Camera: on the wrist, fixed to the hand. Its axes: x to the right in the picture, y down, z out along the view.
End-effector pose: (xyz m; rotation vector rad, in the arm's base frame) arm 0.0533 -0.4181 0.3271 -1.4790 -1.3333 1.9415
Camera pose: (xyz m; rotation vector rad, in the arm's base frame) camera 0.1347 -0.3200 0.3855 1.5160 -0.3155 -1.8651
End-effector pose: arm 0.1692 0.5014 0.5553 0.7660 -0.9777 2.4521
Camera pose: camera 0.1632 0.6389 0.5284 -0.1604 0.7915 -1.7601
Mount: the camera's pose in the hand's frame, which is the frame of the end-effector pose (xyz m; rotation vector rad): 0.0089 -0.0768 -0.1170 0.3026 -0.2659 1.5940
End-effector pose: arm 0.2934 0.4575 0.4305 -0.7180 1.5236 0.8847
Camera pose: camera 0.2953 0.3181 0.4157 1.0292 1.7587 1.6886
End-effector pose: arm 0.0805 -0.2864 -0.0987 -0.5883 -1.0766 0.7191
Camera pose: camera 0.2095 -0.3382 -0.0800 -1.0661 -0.5144 2.3341
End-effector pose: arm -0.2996 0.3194 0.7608 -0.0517 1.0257 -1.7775
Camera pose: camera -0.4168 0.3914 0.7333 0.5545 0.2968 -0.3919
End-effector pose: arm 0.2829 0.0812 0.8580 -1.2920 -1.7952 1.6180
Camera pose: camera 0.3431 0.1613 0.9561 1.8016 0.1453 -1.8060
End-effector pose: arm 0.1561 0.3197 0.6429 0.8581 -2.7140 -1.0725
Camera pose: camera 0.2181 0.1992 0.6790 -1.3751 -2.4842 -0.3394
